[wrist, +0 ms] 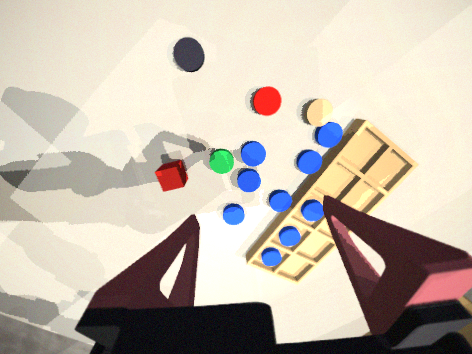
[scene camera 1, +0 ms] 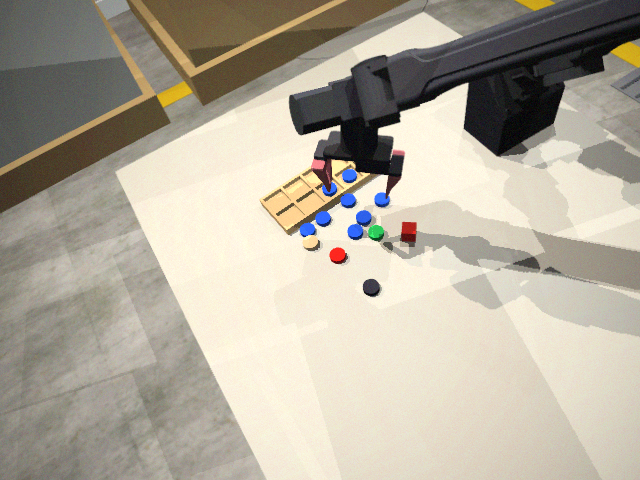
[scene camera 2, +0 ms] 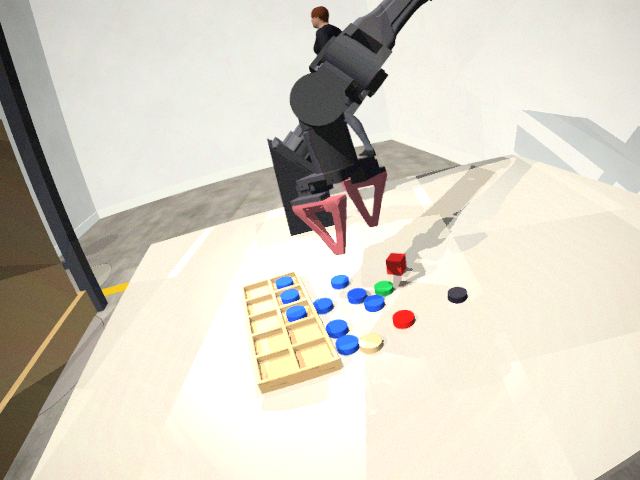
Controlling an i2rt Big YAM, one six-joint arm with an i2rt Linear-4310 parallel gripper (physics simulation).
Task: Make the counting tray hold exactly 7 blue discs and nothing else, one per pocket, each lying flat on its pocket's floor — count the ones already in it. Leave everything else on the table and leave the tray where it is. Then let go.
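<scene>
The wooden counting tray (scene camera 1: 274, 219) (scene camera 2: 299, 378) (wrist: 340, 150) has two rows of pockets. Three blue discs lie in neighbouring pockets at the arm-side end of one row: an end disc (scene camera 2: 284, 282) (wrist: 271, 256), a middle disc (scene camera 1: 349, 175) (scene camera 2: 290, 296) (wrist: 289, 236) and an inner disc (scene camera 1: 329, 189) (scene camera 2: 296, 313) (wrist: 312, 210). The gripper hides the end one in scene camera 1. Several loose blue discs lie beside the tray, among them one (scene camera 1: 382, 199) (scene camera 2: 339, 281) (wrist: 233, 214) farthest toward the arm. My gripper (scene camera 1: 358, 193) (scene camera 2: 356, 239) (wrist: 258, 211) is open and empty, above the table.
On the table lie a green disc (scene camera 1: 375, 232) (scene camera 2: 383, 288) (wrist: 221, 161), a tan disc (scene camera 1: 310, 242) (scene camera 2: 370, 343) (wrist: 319, 112) touching or nearly touching a blue one, a red disc (scene camera 1: 337, 255) (scene camera 2: 403, 319) (wrist: 267, 101), a black disc (scene camera 1: 371, 287) (scene camera 2: 456, 295) (wrist: 189, 54) and a red cube (scene camera 1: 408, 231) (scene camera 2: 395, 264) (wrist: 171, 176).
</scene>
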